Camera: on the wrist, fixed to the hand. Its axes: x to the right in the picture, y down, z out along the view.
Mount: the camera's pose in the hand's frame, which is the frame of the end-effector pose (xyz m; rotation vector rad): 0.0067 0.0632 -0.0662 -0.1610 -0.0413 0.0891
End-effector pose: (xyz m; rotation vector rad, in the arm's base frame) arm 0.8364 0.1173 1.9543 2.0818 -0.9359 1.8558
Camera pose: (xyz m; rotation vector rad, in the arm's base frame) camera 0.7460 0.1015 1.9571 2.0200 -1.1649 1.7208
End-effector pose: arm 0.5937 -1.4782 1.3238 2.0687 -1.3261 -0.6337
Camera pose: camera 0.6004 -1.4900 1.4146 1.8669 -1.3368 -0.7229
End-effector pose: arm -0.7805 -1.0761 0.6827 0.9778 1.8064 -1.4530
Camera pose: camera -0.7317 -1.0025 0.6578 0.9279 1.7958 -1.2444
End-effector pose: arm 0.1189 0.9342 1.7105 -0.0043 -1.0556 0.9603
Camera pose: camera 0.1265 1.0054 1.6531 -0.1660 -1.1766 0.9565
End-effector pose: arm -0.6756 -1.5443 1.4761 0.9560 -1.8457 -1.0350
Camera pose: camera -0.6336 -1.5457 1.5577 0.7561 -1.7913 -1.1369
